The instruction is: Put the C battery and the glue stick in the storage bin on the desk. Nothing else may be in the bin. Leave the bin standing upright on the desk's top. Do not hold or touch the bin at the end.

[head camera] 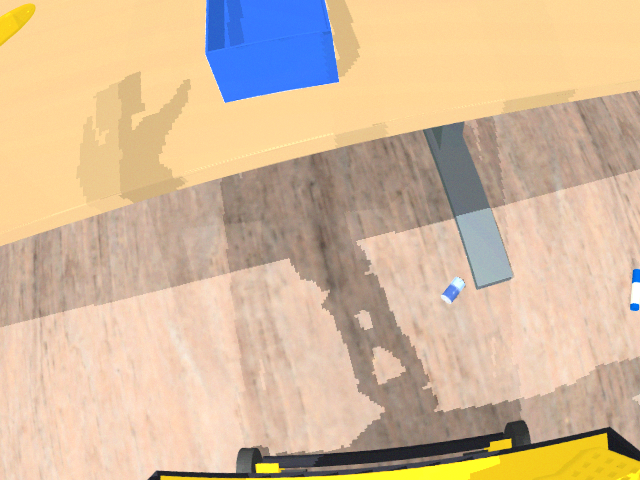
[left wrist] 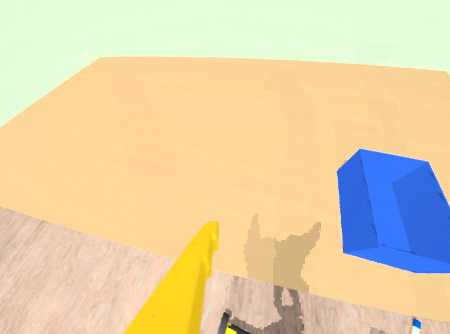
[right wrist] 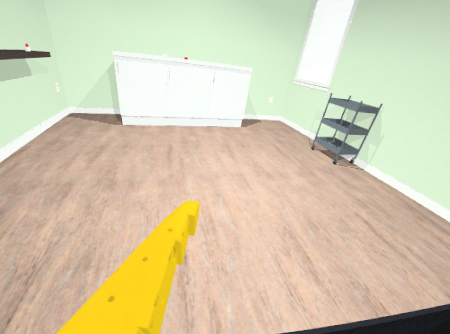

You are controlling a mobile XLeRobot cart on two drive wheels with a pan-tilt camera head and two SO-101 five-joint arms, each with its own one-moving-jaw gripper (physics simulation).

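Frame: origin at the left arm's base, x back, y right, z up, level; centimetres.
Seen in the pictures: left hand at its tool point: (left wrist: pixel 218 232); right hand at its tool point: (right wrist: pixel 197 214).
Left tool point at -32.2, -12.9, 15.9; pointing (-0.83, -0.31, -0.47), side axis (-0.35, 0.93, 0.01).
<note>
Pixels of each thing's top centre, then the offset from my left tool point to it, as dx, dy, dz. Level surfaces: height alone.
- blue storage bin at its top centre: (left wrist: pixel 408 197) -15.3, +21.4, -13.9
- desk at its surface level: dz -21.4
- C battery at its top centre: (head camera: pixel 453 288) -9.0, +44.0, -90.4
- glue stick at its top centre: (head camera: pixel 638 288) (left wrist: pixel 418 331) -3.5, +87.0, -91.0
The blue storage bin (head camera: pixel 279 67) (left wrist: pixel 385 215) stands upright on the desk (head camera: pixel 170 51) (left wrist: pixel 200 125). No object shows on the visible part of its floor. The C battery (head camera: pixel 453 289), blue and pale, lies on the floor beside the foot of a desk leg. The glue stick (head camera: pixel 635 289), blue and white, lies on the floor at the right edge of the head view. My left gripper (head camera: pixel 19 19) (left wrist: pixel 214 227) is open and empty above the desk, left of the bin; one jaw shows. My right gripper (right wrist: pixel 194 206) is open and empty, over the floor, away from the desk.
The grey desk leg (head camera: pixel 483 242) reaches out from under the desk's front edge. My cart's yellow base (head camera: pixel 413 470) is at the bottom of the head view. The right wrist view shows a white cabinet (right wrist: pixel 185 92), a dark trolley (right wrist: pixel 357 106) and a wall shelf (right wrist: pixel 25 54).
</note>
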